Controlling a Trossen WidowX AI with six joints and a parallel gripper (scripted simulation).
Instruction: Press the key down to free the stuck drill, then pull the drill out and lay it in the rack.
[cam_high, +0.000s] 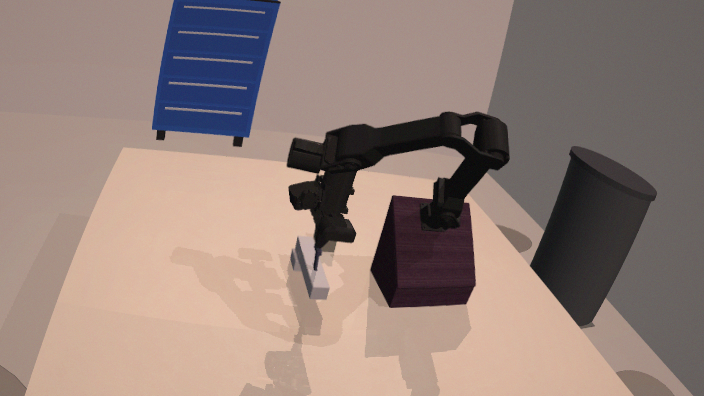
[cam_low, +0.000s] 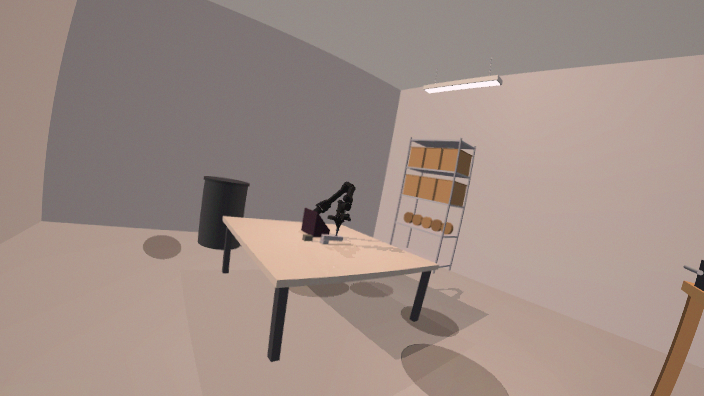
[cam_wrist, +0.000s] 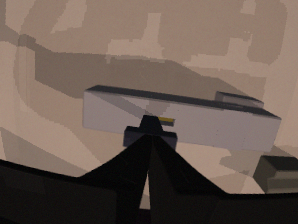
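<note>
The dark key is 30 mm below my gripper tip. Round my gripper tip: grey-blue block 40 mm to the right, 80 mm below; yellow drill 60 mm to the right, 70 mm below; olive-grey rack 80 mm behind, 200 mm to the right, 100 mm below.
</note>
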